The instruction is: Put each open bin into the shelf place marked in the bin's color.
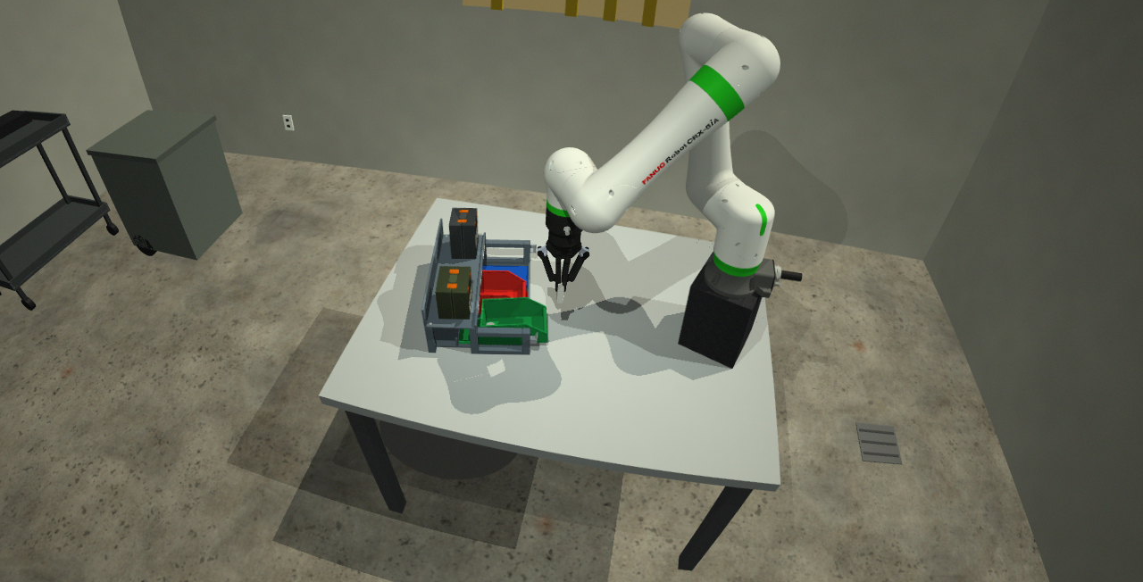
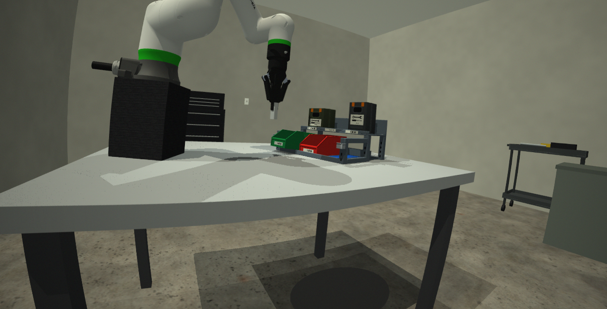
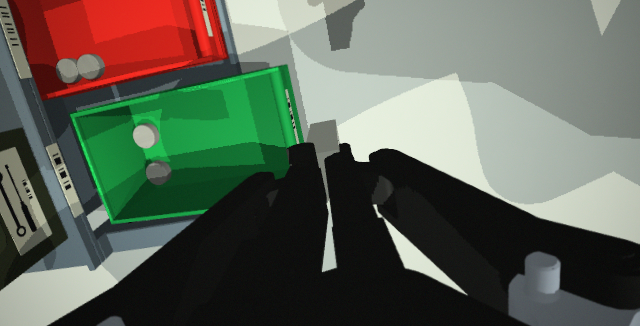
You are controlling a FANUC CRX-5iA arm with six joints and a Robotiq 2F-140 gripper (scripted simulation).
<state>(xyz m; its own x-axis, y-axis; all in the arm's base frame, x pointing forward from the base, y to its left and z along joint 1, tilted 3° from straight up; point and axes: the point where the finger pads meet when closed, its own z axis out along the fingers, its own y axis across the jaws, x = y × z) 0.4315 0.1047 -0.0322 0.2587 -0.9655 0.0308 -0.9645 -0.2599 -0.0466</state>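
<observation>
Right now the green bin is 11 cm ahead of my hand, 3 cm to the left of it and 11 cm below it. The rest, counted from my hand: red bin: 20 cm ahead, 7 cm to the right, 12 cm below.
</observation>
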